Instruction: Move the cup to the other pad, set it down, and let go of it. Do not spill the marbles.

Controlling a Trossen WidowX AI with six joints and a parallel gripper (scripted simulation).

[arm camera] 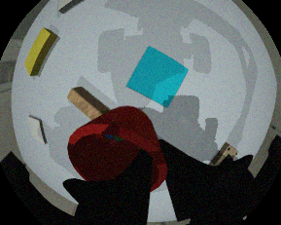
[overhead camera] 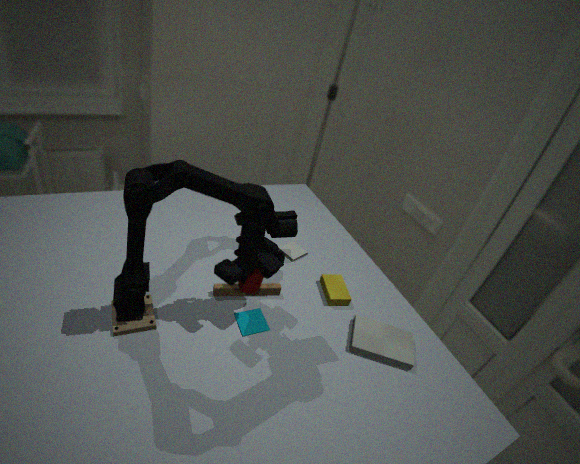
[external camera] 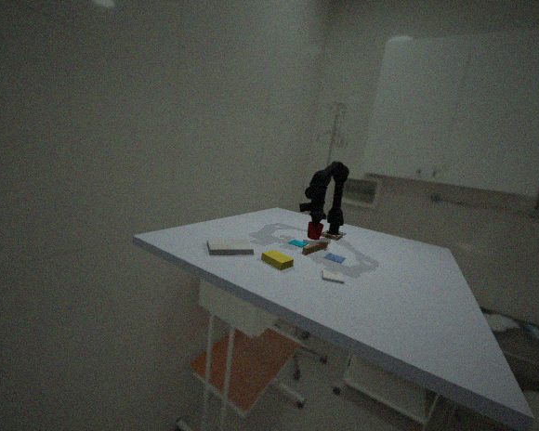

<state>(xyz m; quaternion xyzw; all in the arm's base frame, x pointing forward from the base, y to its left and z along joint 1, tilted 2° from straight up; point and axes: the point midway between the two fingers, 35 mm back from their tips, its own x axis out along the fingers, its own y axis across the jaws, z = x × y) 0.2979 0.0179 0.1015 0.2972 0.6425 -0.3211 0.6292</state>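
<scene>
The cyan pad lies 20 mm ahead of my gripper tip, 60 mm to the right of it and 100 mm below it. Also, from my gripper tip: yellow block: 310 mm ahead, 20 mm to the left, 80 mm below; red cup: 20 mm ahead, 20 mm to the left; wooden block: 30 mm ahead, 40 mm to the left, 90 mm below.
</scene>
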